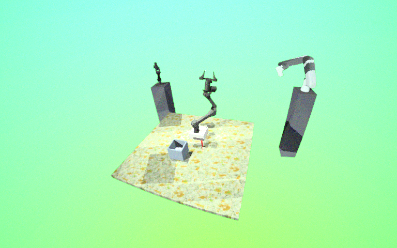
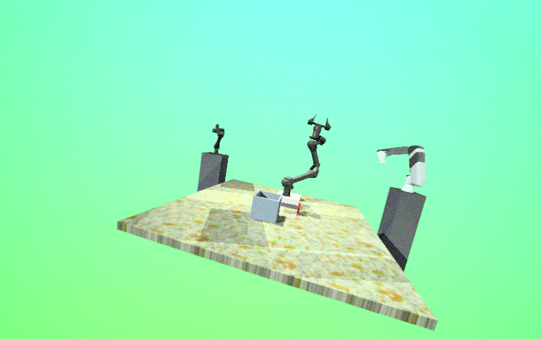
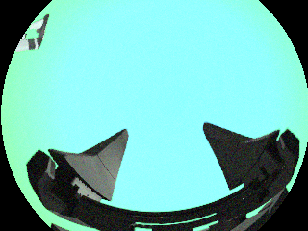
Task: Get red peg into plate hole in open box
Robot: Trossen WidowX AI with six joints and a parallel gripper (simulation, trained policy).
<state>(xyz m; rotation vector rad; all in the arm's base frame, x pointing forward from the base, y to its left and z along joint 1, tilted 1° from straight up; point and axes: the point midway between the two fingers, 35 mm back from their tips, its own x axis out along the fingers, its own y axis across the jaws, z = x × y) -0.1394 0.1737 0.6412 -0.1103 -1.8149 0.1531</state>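
Right now the thin red peg is 71 cm below my gripper tip, 32 cm ahead of it and 6 cm to the right of it.
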